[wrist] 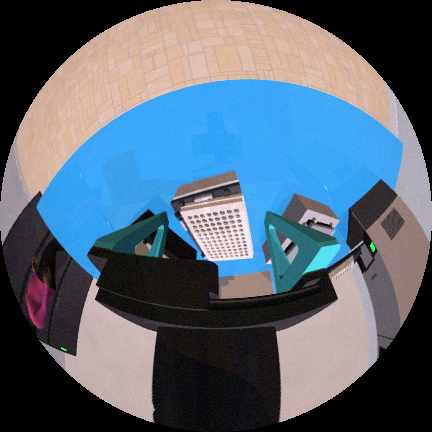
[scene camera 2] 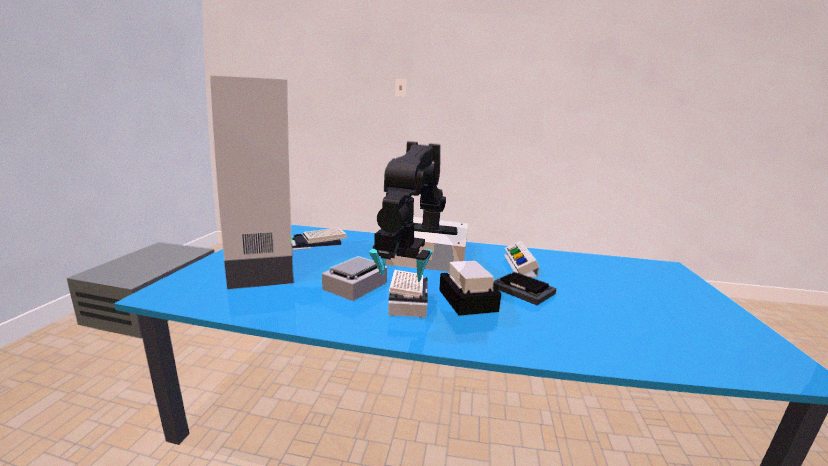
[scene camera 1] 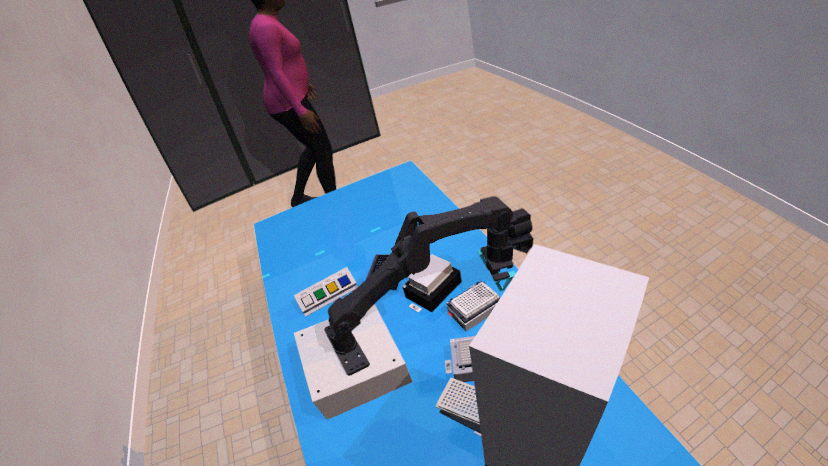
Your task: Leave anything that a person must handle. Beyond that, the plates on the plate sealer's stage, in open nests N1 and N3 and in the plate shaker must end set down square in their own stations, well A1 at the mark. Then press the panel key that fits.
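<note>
My gripper (scene camera 1: 497,270) (scene camera 2: 400,274) (wrist: 215,216) is open, its teal fingers above and either side of a white welled plate (scene camera 1: 475,298) (scene camera 2: 406,283) (wrist: 219,230). That plate sits skewed on a light station with a dark frame. A white block-shaped piece (scene camera 1: 429,274) (scene camera 2: 471,275) rests on a black station. A pale plate (scene camera 1: 463,353) (scene camera 2: 354,266) lies in a grey station. Another white plate (scene camera 1: 460,399) (scene camera 2: 324,234) (wrist: 344,269) lies askew on a black nest. A dark plate (scene camera 2: 527,283) is in a low black nest. The key panel (scene camera 1: 304,309) (scene camera 2: 526,263) has white, green, yellow and blue keys. Station labels are unreadable.
A tall cabinet (scene camera 1: 562,324) (scene camera 2: 252,173) (wrist: 407,255) stands beside the stations and hides part of them in the first scene view. The arm's white base (scene camera 1: 382,341) is behind them. A person in pink (scene camera 1: 282,63) (wrist: 40,302) is beyond the table's far end.
</note>
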